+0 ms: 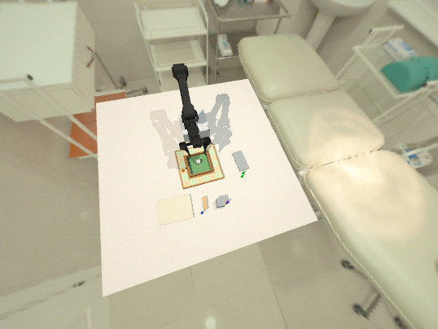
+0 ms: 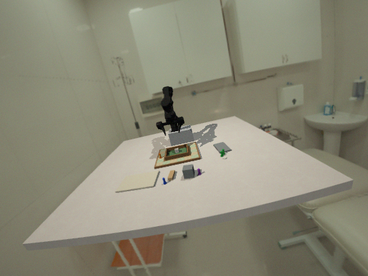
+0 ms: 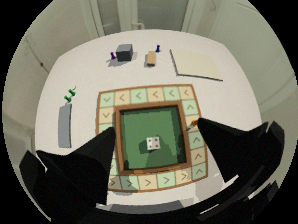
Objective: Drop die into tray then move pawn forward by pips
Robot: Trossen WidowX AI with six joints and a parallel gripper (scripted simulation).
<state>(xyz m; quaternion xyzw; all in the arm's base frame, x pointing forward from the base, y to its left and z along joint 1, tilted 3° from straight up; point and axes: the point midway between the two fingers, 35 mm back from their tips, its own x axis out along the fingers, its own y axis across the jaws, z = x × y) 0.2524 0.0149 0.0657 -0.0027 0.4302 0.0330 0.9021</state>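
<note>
The orange-brown pawn is 120 mm below my gripper tip, 110 mm to the right of it and 30 mm ahead of it. From my gripper tip the other things lie so: white die (130 mm below, 20 mm behind); then wooden block (270 mm ahead, 140 mm below, 10 mm to the right); then green tray floor (150 mm below).
</note>
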